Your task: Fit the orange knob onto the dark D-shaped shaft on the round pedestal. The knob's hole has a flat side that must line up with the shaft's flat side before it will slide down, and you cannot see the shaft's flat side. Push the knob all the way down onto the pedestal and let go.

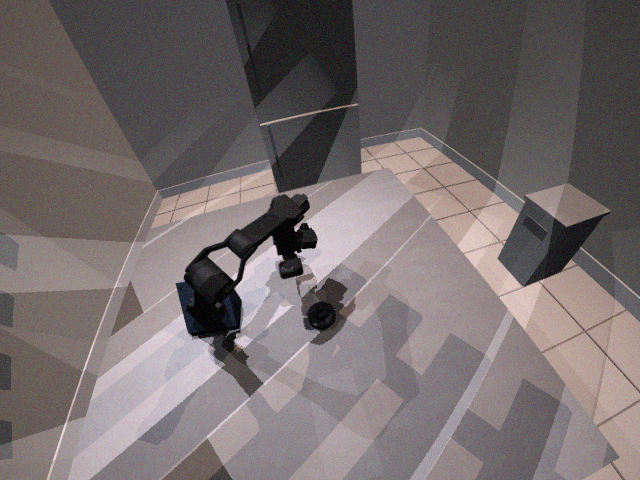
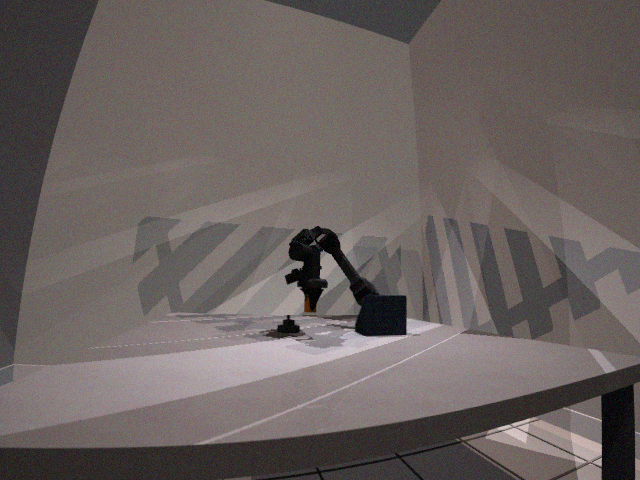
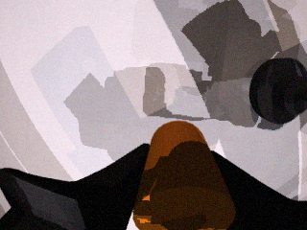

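Right now my gripper tip is 40 mm short of the round pedestal, 140 mm to the left of it and 60 mm above it. The rest, counted from my gripper tip: orange knob 20 mm above.
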